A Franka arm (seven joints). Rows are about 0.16 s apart.
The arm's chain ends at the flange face. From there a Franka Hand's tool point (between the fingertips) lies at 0.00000 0.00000 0.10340 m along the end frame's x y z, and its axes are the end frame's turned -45 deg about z.
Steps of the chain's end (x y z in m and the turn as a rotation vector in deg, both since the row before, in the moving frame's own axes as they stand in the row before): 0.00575 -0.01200 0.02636 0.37 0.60 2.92; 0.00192 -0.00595 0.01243 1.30 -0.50 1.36; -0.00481 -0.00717 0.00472 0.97 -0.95 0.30; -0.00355 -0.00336 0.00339 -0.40 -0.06 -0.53; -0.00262 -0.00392 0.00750 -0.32 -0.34 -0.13; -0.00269 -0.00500 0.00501 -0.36 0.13 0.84
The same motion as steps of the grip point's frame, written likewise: 0.01378 -0.00409 0.02635 -0.16 0.69 2.92; 0.00661 -0.00513 0.01240 1.27 0.57 1.36; 0.00170 -0.01092 0.00469 1.36 0.01 0.30; -0.00072 -0.00445 0.00339 -0.24 -0.33 -0.53; 0.00008 -0.00465 0.00750 0.01 -0.47 -0.13; 0.00134 -0.00481 0.00501 -0.35 -0.16 0.84
